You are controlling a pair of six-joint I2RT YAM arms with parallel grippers.
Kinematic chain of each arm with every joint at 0, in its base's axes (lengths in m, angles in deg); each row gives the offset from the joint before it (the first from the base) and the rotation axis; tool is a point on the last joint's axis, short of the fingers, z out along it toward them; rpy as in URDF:
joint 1: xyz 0 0 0.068 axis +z
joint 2: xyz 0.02 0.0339 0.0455 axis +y
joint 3: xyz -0.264 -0.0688 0 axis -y
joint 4: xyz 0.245 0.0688 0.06 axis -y
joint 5: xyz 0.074 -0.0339 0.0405 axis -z
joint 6: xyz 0.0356 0 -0.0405 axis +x
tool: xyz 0 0 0 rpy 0 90 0
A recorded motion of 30 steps. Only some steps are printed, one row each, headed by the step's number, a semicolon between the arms.
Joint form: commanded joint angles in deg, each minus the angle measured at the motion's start. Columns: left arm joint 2, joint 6, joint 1, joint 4, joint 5, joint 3; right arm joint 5, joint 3, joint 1, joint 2, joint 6, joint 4.
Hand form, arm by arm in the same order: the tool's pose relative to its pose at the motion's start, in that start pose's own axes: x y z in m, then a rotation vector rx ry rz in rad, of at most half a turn. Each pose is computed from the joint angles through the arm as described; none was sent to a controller.
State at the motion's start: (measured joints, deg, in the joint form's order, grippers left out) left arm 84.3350 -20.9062 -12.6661 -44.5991 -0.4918 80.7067; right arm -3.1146 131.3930 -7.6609 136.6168 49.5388 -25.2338
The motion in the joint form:
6: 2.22 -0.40 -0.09 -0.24 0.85 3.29; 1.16 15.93 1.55 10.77 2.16 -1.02
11: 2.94 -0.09 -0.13 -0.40 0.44 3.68; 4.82 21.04 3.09 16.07 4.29 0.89
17: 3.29 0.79 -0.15 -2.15 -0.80 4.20; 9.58 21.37 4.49 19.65 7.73 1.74
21: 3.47 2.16 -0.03 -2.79 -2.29 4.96; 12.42 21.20 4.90 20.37 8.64 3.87
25: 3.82 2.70 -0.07 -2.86 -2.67 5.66; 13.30 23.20 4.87 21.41 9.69 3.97
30: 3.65 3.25 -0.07 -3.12 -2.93 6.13; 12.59 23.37 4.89 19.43 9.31 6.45
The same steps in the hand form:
6: -0.0110 -0.0053 0.0021 0.0200 -0.0078 -0.0058; 0.0060 0.0137 0.0313 -0.0576 -0.0427 0.0216
11: -0.0118 -0.0057 0.0055 0.0107 -0.0023 0.0001; 0.0221 0.0148 0.0531 -0.0575 -0.0916 0.0486
17: -0.0108 -0.0046 0.0058 -0.0190 0.0160 0.0161; 0.0466 0.0032 0.0766 0.0093 -0.1157 0.0989
21: -0.0131 -0.0037 0.0041 -0.0450 0.0079 0.0387; 0.0503 0.0028 0.0814 0.0154 -0.1637 0.1146
25: -0.0154 -0.0046 0.0038 -0.0491 0.0014 0.0486; 0.0482 0.0041 0.0822 0.0076 -0.1872 0.1355
30: -0.0169 -0.0050 0.0009 -0.0512 -0.0061 0.0580; 0.0354 0.0211 0.0674 -0.0656 -0.2223 0.1354

